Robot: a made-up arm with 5 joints.
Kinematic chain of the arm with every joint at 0, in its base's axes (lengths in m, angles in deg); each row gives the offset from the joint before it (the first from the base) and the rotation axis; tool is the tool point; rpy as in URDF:
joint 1: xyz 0 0 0.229 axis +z
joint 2: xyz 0 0 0 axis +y
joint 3: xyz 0.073 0 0.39 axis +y
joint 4: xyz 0.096 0 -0.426 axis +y
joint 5: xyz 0.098 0 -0.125 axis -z
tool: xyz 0 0 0 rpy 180 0 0
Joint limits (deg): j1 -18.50..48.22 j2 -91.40..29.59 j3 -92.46..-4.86 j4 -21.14..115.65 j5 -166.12..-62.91
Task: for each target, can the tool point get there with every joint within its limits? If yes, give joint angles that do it. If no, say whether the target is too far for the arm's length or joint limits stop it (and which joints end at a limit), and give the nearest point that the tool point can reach.
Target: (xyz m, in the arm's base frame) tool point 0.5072 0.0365 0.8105
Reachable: yes | joints 4.12 -18.73 -77.92 28.64 -94.57
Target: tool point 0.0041 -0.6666 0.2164
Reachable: no: joint limits stop it (at a limit: joint 1) | nearest point 0.2043 -0.0683 0.2164 | short by 0.631 m
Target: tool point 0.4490 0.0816 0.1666
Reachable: yes | joints 10.30 2.30 -36.60 54.67 -88.75
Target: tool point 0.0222 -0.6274 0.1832
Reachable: no: joint limits stop it (at a limit: joint 1) | nearest point 0.2088 -0.0698 0.1832 | short by 0.588 m
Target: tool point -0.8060 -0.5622 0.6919
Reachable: no: too far | nearest point -0.5395 -0.3763 0.7829 | short by 0.337 m
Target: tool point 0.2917 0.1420 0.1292
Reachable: yes | joints 25.96 -9.17 -16.06 46.44 -117.23
